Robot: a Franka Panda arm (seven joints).
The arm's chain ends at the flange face. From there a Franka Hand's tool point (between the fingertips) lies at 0.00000 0.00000 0.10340 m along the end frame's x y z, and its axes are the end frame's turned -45 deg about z.
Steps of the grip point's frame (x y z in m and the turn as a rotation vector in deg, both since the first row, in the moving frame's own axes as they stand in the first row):
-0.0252 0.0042 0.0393 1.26 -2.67 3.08
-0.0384 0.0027 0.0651 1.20 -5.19 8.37
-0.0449 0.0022 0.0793 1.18 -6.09 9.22
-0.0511 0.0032 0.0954 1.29 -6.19 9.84
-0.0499 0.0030 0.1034 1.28 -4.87 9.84
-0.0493 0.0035 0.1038 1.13 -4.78 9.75
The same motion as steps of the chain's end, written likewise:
-0.0098 0.0191 0.0394 -1.00 -2.78 3.08
-0.0168 0.0246 0.0655 -2.82 -4.52 8.37
-0.0205 0.0278 0.0799 -3.47 -5.14 9.22
-0.0239 0.0330 0.0960 -3.46 -5.29 9.84
-0.0250 0.0335 0.1038 -2.54 -4.35 9.84
-0.0245 0.0333 0.1042 -2.58 -4.18 9.75

